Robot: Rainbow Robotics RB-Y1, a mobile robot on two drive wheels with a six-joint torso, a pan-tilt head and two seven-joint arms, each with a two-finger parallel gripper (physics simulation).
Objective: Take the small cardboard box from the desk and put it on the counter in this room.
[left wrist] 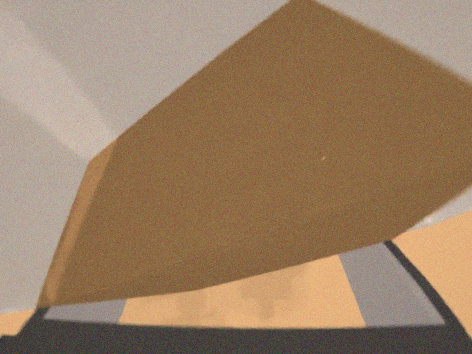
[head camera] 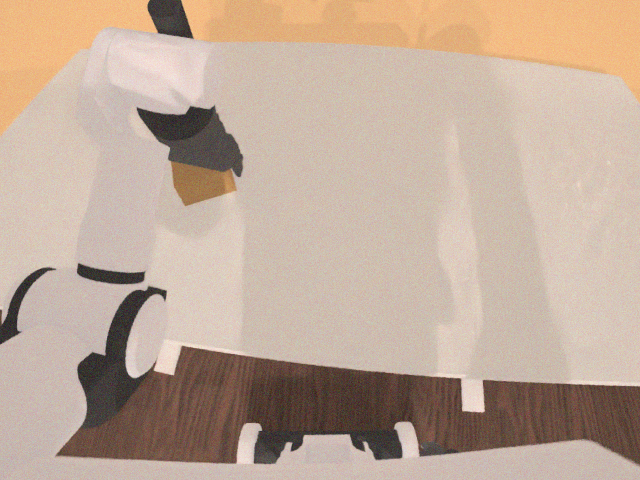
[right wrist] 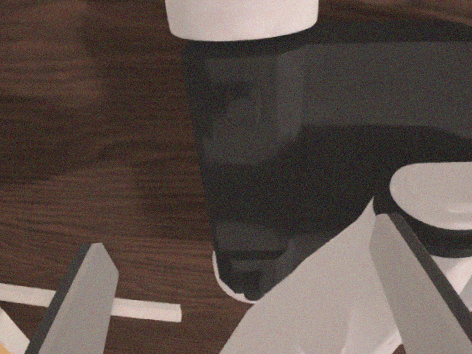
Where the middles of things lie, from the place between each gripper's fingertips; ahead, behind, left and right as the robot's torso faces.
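The small cardboard box (head camera: 193,184) is 10 mm above my left hand, and it's 30 mm behind it as well.
Measured from my right hand, that same small cardboard box is 480 mm ahead, 420 mm to the left and 490 mm above.
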